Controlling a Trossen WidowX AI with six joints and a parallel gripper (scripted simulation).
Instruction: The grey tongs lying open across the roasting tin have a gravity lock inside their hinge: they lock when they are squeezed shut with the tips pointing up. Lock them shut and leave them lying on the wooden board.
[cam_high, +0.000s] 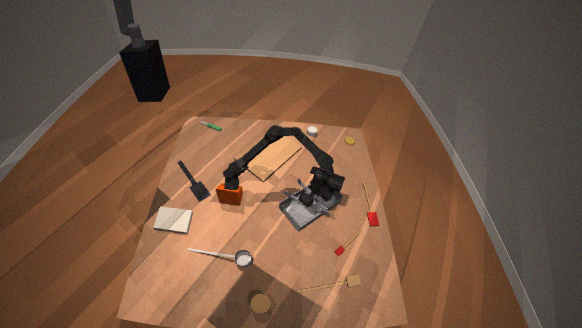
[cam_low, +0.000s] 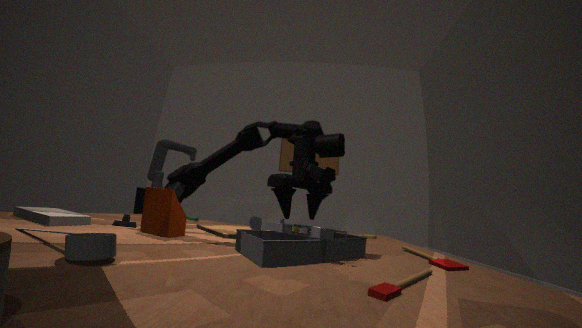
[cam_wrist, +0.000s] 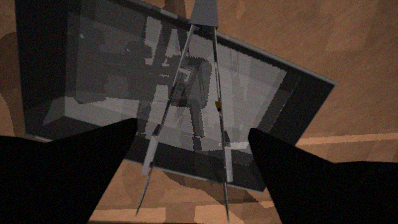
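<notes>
Right now my gripper tip is 10 mm short of the grey roasting tin, 20 mm to the right of it and 70 mm above it. Also, from my gripper tip: yellow disc 340 mm ahead, 520 mm to the left, 90 mm below; then black spatula 640 mm behind, 140 mm to the left, 90 mm below; then wooden board 220 mm behind, 370 mm to the left, 90 mm below.
</notes>
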